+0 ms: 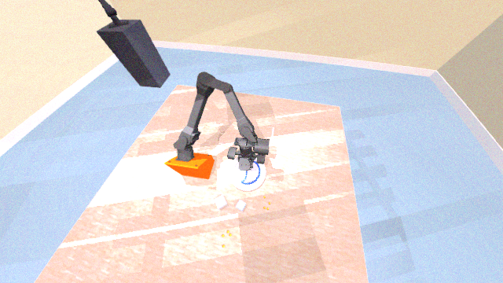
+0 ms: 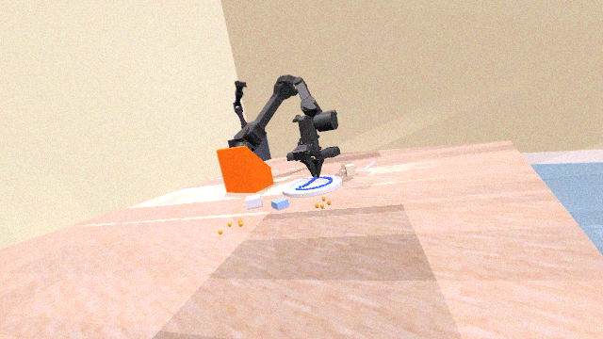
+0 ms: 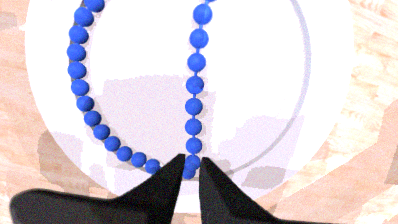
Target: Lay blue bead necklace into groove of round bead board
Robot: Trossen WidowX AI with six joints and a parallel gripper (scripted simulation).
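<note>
Now: gripper tip 50 mm to the left of the round white bead board, 10 mm short of it and 10 mm above it. Also, from my gripper tip: white block (220 mm to the right, 90 mm behind); light blue cube (220 mm to the right, 10 mm below); beige cube (90 mm ahead, 80 mm to the left).
</note>
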